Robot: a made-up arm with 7 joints. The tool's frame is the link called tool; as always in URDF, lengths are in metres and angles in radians.
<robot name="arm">
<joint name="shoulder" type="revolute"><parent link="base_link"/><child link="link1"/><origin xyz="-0.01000 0.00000 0.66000" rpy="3.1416 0.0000 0.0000"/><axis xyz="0 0 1"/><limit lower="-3.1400" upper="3.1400"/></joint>
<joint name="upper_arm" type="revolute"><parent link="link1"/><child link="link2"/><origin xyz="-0.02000 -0.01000 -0.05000" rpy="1.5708 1.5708 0.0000"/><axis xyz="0 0 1"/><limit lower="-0.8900" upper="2.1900"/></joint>
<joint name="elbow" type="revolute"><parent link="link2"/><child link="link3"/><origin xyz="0.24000 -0.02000 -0.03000" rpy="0.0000 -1.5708 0.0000"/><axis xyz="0 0 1"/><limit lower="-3.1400" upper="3.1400"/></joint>
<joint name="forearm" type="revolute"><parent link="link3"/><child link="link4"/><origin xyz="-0.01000 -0.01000 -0.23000" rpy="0.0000 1.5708 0.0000"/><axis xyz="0 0 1"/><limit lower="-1.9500" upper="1.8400"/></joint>
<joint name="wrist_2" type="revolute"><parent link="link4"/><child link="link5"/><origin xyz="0.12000 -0.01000 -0.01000" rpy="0.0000 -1.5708 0.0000"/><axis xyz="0 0 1"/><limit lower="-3.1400" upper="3.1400"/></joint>
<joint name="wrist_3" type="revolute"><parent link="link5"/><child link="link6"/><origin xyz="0.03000 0.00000 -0.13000" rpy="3.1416 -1.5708 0.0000"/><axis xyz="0 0 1"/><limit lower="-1.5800" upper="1.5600"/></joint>
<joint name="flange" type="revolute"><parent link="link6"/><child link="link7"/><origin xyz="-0.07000 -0.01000 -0.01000" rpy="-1.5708 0.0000 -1.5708"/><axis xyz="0 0 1"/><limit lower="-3.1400" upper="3.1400"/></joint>
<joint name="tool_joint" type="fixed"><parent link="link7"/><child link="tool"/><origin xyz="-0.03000 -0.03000 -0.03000" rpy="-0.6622 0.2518 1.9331"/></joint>
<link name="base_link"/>
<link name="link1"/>
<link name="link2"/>
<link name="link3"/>
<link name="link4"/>
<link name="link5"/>
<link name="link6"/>
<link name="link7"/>
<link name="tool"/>
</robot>
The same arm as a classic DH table. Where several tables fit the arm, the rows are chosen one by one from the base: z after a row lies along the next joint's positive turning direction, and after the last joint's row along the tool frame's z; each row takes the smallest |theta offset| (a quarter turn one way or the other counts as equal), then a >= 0, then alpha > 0; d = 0 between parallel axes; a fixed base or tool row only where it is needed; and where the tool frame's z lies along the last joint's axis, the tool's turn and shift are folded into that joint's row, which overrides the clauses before.
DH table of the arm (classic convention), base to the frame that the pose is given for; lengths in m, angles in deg. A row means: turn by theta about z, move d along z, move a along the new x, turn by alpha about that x. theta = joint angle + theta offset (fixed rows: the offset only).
base (fixed): d 0.0000  theta offset 0.00  a -0.0100  alpha 180.00
shoulder: d -0.7100  theta offset 0.00  a -0.0200  alpha 90.00
upper_arm: d -0.0200  theta offset 0.00  a -0.0200  alpha -90.00
elbow: d -0.4700  theta offset 0.00  a -0.0100  alpha 90.00
forearm: d -0.0200  theta offset 0.00  a -0.0100  alpha -90.00
wrist_2: d -0.2500  theta offset 0.00  a 0.0000  alpha 90.00
wrist_3: d 0.0200  theta offset 0.00  a 0.0100  alpha -90.00
flange: d -0.1373  theta offset -86.96  a 0.0284  alpha 40.20
tool (fixed): d 0.0489  theta offset -157.29  a 0.0000  alpha 0.00
Joint limits (deg, base to tool): -179.91..179.91 -50.99..125.48 -179.91..179.91 -111.73..105.42 -179.91..179.91 -90.53..89.38 -179.91..179.91

